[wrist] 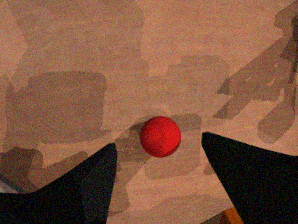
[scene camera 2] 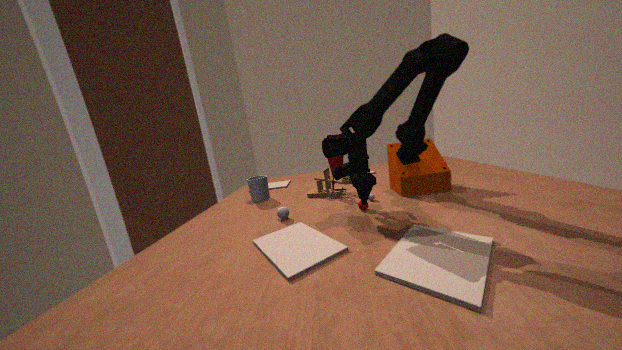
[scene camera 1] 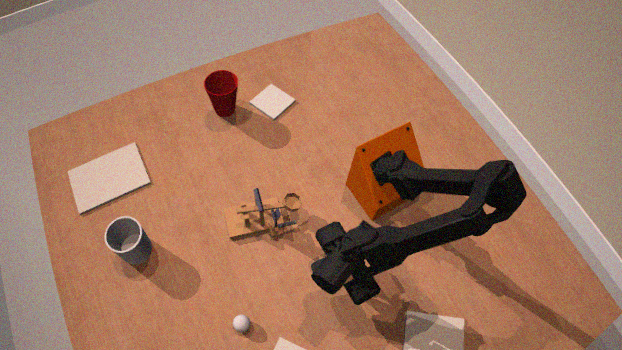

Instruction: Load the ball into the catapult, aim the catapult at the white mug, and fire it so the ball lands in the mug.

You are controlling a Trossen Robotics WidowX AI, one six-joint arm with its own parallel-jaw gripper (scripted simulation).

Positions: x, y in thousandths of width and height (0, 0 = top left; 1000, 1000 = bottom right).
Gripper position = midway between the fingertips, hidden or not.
My gripper (scene camera 1: 549, 779) is open and holds nothing. I also see a red cup (scene camera 1: 356, 247), a wooden catapult (scene camera 1: 427, 616) and a red ball (wrist: 539, 614).
My gripper also shows in the wrist view (wrist: 535, 645) and in scene camera 2 (scene camera 2: 583, 576). The wrist view does not show the red cup: it is out of frame. The wrist view does not show the wooden catapult: it is out of frame.
